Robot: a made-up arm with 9 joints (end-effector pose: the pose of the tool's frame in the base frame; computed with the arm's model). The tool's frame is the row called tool.
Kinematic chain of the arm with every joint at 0, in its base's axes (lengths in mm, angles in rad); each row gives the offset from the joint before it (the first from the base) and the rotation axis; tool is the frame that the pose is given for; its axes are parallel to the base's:
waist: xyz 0 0 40 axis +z
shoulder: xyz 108 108 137 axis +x
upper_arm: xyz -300 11 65 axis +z
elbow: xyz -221 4 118 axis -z
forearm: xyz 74 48 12 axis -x
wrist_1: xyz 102 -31 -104 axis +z
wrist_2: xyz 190 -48 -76 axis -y
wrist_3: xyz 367 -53 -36 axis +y
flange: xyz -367 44 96 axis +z
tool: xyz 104 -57 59
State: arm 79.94 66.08 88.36 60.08 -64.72 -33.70 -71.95 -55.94 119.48
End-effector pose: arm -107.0 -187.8 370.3 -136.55 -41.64 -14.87
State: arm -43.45 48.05 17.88 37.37 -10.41 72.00 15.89 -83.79 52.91
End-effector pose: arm 329.3 251.1 326.7 -177.71 -39.28 155.67
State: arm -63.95 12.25 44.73 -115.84 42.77 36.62 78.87 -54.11 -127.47
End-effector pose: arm -229.5 955.1 58.7 94.86 -6.54 60.69
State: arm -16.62 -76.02 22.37 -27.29 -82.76 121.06 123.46 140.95 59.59
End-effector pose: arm 78.2 116.8 274.5 1.56 -38.77 178.83
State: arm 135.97 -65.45 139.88 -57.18 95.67 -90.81 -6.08 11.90 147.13
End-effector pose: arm -106.6 -410.8 614.1 -20.36 1.92 17.47
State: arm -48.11 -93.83 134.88 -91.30 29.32 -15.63 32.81 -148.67 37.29
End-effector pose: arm -323.8 870.0 778.7 105.49 -3.84 -72.06
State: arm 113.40 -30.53 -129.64 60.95 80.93 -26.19 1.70 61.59 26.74
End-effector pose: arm -242.8 -878.5 531.4 -41.07 44.50 -116.84
